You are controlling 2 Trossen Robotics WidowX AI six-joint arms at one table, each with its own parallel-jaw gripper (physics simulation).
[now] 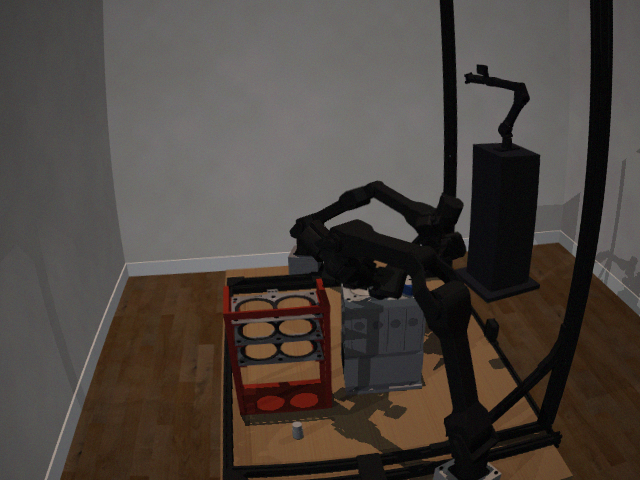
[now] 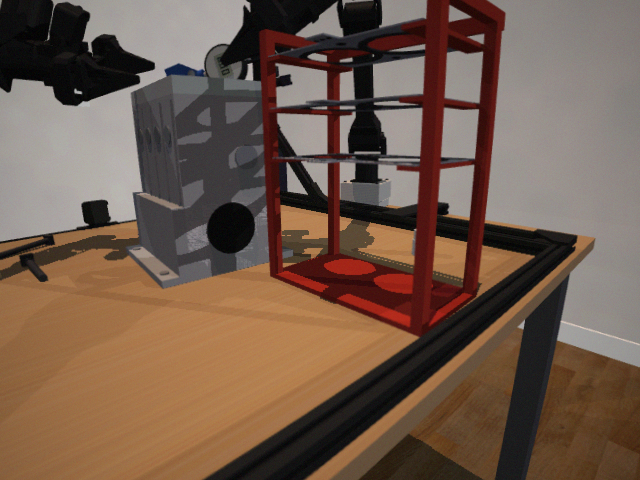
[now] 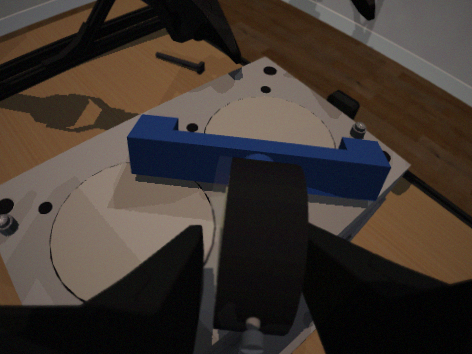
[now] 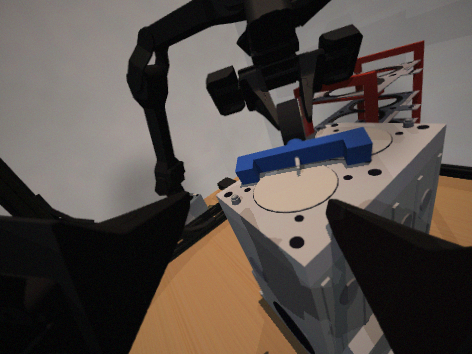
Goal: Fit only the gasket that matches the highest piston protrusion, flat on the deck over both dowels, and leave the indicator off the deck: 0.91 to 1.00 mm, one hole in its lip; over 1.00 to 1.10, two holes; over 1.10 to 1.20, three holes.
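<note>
The indicator, a blue bridge with a round dial, stands across the pistons on or very close to the pale deck of the engine block. Its digits are unreadable. My left gripper is shut on the dial, fingers at both sides. My right gripper is open and empty, off the block's side. Deck dowels show uncovered. Three gaskets lie in the red rack; lip-hole counts are unclear.
A small grey cup-like piece stands in front of the rack. A dark bolt lies on the table beside the block. Black frame rails edge the table. Another arm stands on a dark pillar behind. Both robot arms crowd over the block.
</note>
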